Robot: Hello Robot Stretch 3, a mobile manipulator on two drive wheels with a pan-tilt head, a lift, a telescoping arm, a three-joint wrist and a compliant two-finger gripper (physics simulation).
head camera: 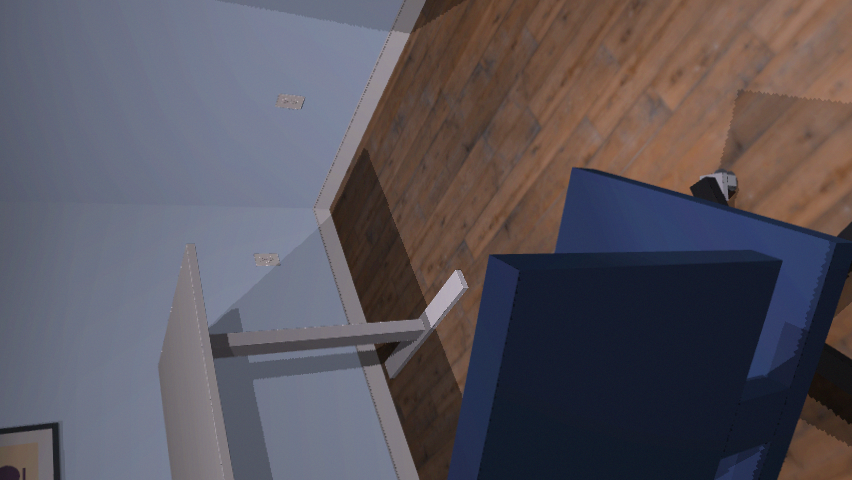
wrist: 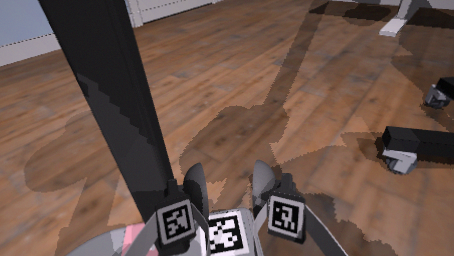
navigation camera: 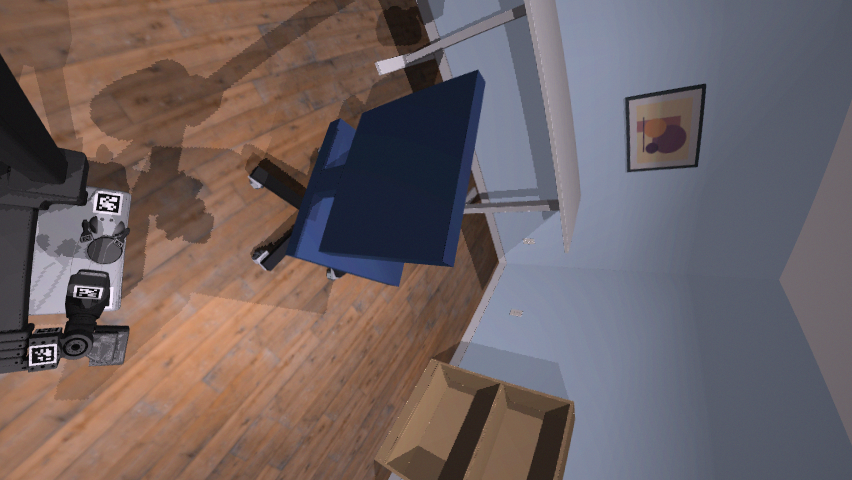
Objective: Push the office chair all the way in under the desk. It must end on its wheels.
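Pixels of known places: gripper, fingertip midpoint: (wrist: 229,180) (navigation camera: 108,219); robot's base, link origin: (navigation camera: 104,248).
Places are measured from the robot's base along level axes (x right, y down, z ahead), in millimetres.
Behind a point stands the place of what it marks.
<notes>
The office chair (head camera: 626,357) @[x -133, y -826, z 443 mm] (navigation camera: 405,172) @[x -233, y -839, z 466 mm] has a dark blue backrest and a blue seat. It stands upright on its black wheeled base, in front of the desk (head camera: 193,387) @[x -523, y -951, z 1828 mm] (navigation camera: 560,119) @[x -873, y -951, z 1610 mm], with the backrest nearer to me. Part of its base (wrist: 425,142) @[x -286, y -106, z 457 mm] shows at the right of the wrist view. The desk has a pale top and pale legs; the chair hides part of it. Floor shows between the chair and a desk foot in the head view. My gripper (navigation camera: 105,227) @[x -80, y -329, z 7 mm] (wrist: 229,180) @[x -80, y -329, z 7 mm] is open and empty, held in over my own base, apart from the chair.
A wooden shelf unit (navigation camera: 499,411) @[x 968, y -613, z 1812 mm] stands along the wall, at the lower right in the navigation view. Blue walls (head camera: 149,119) @[x 326, y -954, z 2777 mm] meet in a corner beyond the desk. A framed picture (navigation camera: 633,134) @[x -989, y -1337, z 2239 mm] hangs above the desk. My dark mast (wrist: 110,110) @[x -116, y -381, z -71 mm] crosses the wrist view.
</notes>
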